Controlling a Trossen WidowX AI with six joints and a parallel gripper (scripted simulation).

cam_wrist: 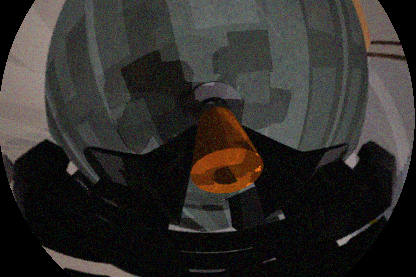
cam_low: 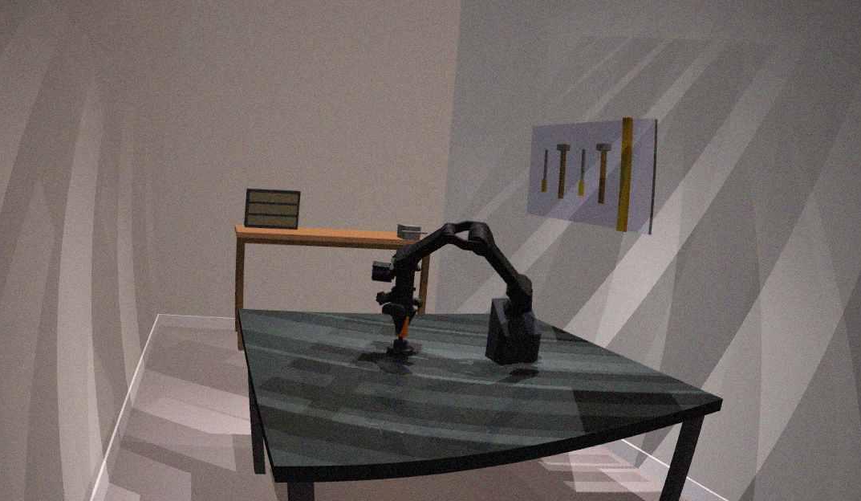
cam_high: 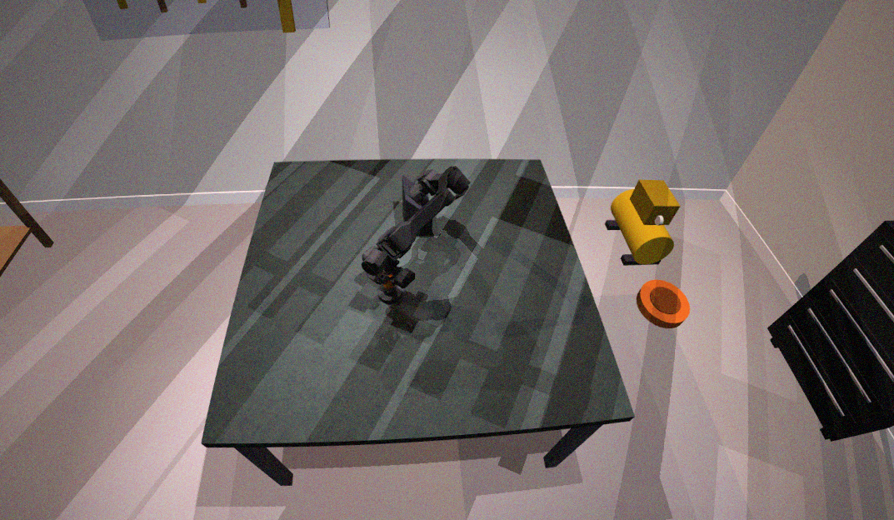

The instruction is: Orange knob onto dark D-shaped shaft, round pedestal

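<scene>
Right now the orange knob is 20 mm above my gripper tip. The rest, counted from my gripper tip: round pedestal: 40 mm below.
</scene>
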